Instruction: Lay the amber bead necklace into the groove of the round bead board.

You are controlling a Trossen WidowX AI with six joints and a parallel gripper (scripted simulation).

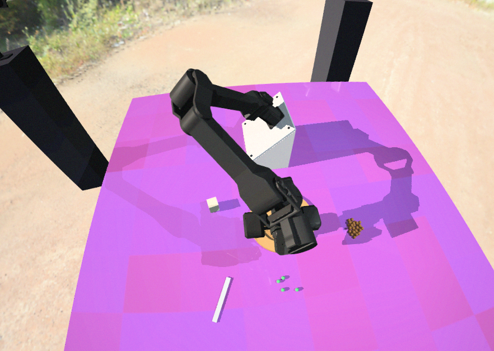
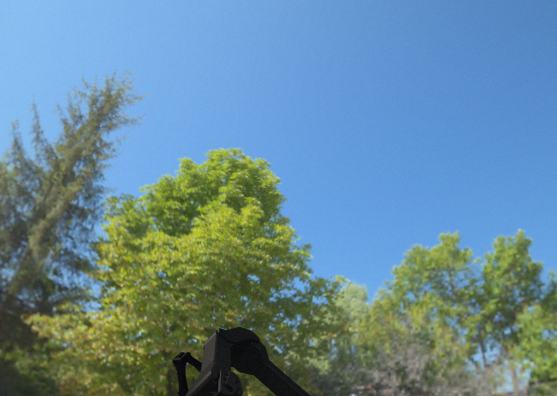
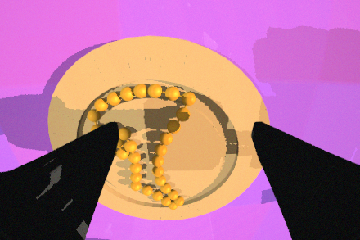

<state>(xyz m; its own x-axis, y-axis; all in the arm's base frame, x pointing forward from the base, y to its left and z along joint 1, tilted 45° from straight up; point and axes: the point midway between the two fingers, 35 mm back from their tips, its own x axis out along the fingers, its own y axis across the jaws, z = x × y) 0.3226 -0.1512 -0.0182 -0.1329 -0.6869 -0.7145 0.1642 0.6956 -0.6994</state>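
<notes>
Right now the round tan bead board is 5 cm behind my gripper tip, 3 cm to the left of it and 3 cm below it. The rest, counted from my gripper tip: small cream cube (16 cm to the right, 15 cm behind, 2 cm below); white bar (19 cm to the right, 13 cm ahead, 4 cm below).
</notes>
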